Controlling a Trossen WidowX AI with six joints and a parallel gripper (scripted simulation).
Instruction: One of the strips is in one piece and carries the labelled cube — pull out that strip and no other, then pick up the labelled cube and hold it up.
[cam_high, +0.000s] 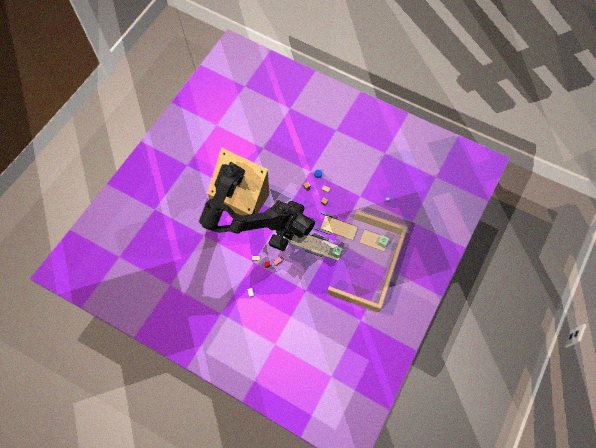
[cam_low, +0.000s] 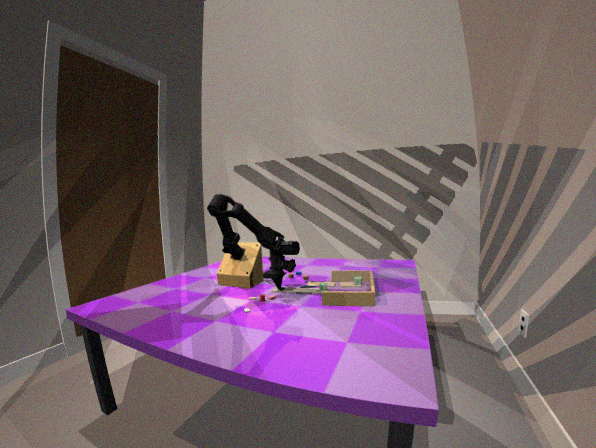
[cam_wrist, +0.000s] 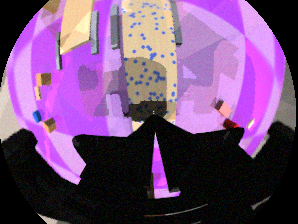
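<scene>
Right now my gripper tip is 15 cm short of the strip and 13 cm to the right of it. The rest, counted from my gripper tip: red piece 14 cm to the right, 1 cm above; then blue disc 4 cm behind, 28 cm to the left.
</scene>
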